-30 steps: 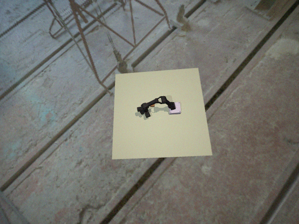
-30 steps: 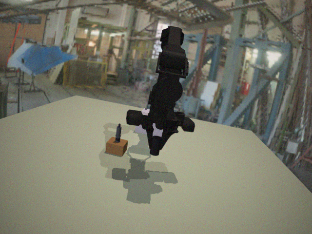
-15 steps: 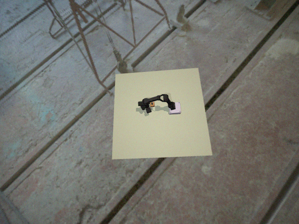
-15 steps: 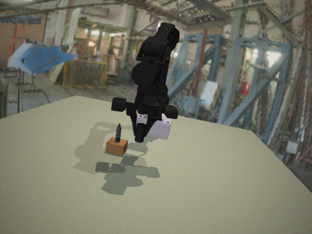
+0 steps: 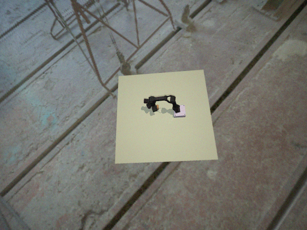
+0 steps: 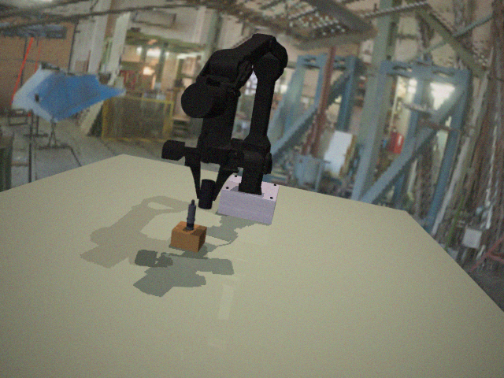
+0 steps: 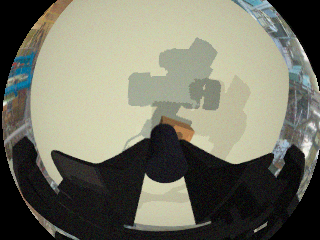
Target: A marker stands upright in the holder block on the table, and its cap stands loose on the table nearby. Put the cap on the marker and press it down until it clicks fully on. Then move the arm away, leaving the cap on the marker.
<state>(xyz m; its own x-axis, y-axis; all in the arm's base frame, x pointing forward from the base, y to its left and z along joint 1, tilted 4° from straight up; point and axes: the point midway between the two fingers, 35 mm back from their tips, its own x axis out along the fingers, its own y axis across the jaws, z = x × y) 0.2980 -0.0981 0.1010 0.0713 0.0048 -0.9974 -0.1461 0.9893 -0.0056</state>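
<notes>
Now: gripper tip 40 mm past the orange holder block, 30 mm to the left of it and 100 mm above it. The rest, counted from my gripper tip: black cap 10 mm above.
</notes>
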